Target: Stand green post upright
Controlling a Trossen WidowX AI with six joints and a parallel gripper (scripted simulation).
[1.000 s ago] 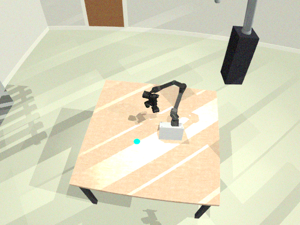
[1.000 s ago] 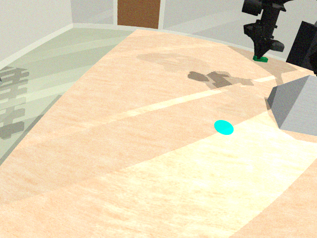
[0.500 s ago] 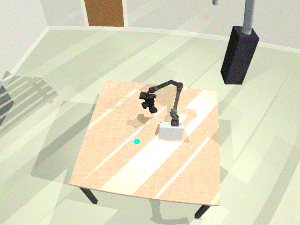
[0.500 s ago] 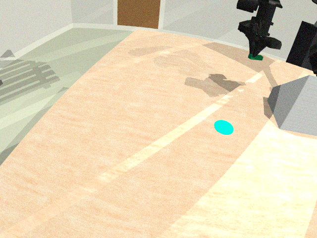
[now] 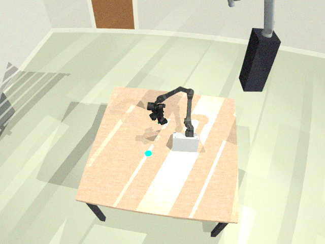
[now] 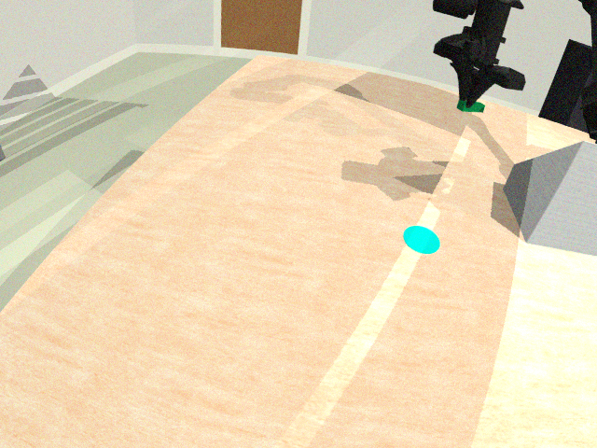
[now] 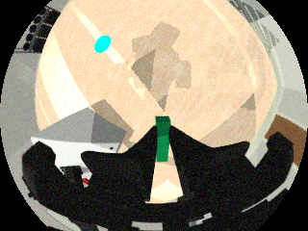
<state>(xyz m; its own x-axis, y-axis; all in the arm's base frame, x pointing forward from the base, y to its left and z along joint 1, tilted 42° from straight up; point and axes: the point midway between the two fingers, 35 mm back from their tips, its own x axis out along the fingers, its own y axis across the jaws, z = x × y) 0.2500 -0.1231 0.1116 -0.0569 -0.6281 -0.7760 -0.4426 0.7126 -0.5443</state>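
My gripper tip is now 10 cm short of the cyan circle, 23 cm to the right of it and 14 cm above it. Also, from my gripper tip: green post (2 cm behind, 1 cm to the right).
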